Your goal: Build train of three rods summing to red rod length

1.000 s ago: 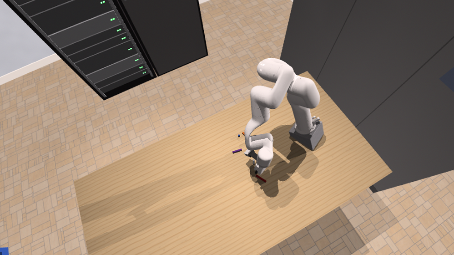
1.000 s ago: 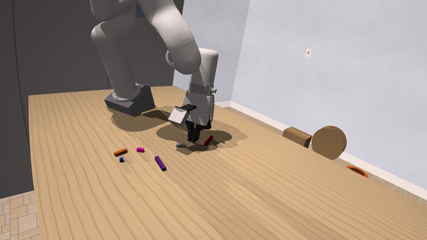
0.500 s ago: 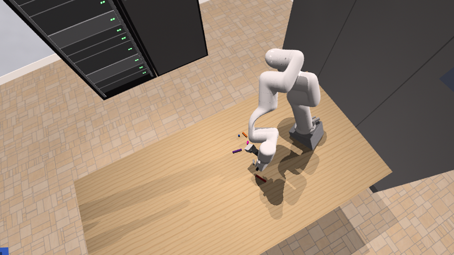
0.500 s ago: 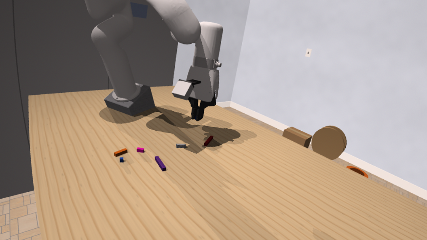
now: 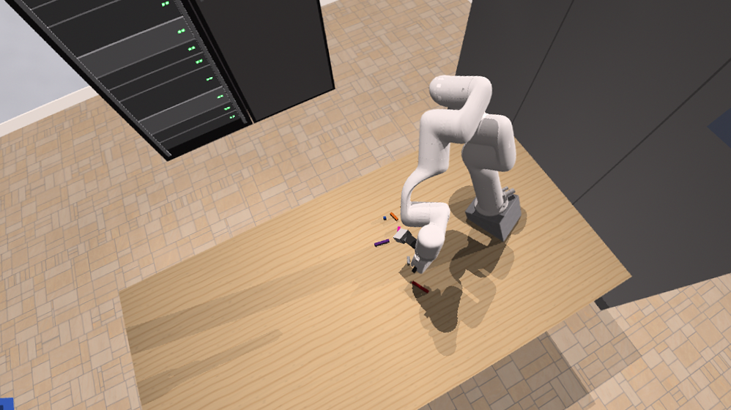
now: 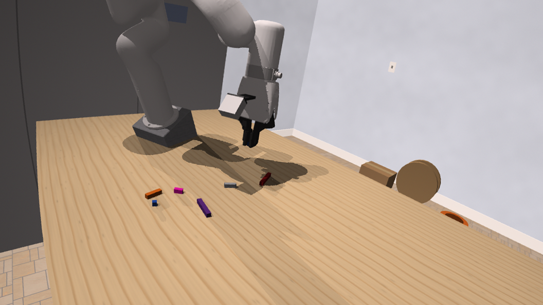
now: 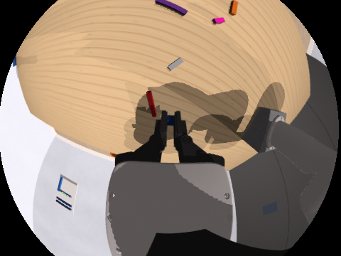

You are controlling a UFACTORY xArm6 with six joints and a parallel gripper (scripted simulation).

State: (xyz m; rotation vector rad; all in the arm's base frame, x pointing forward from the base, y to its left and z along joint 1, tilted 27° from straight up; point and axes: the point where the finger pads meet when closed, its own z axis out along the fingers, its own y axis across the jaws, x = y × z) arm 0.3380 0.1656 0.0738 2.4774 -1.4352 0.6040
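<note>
Right now the magenta rod is 190 mm to the right of my hand and 120 mm below it. Round my hand: purple rod 160 mm to the right, 120 mm below, 90 mm ahead; red rod 120 mm below, 60 mm to the left, 20 mm ahead; grey rod 120 mm below, 60 mm to the right, 20 mm ahead.
</note>
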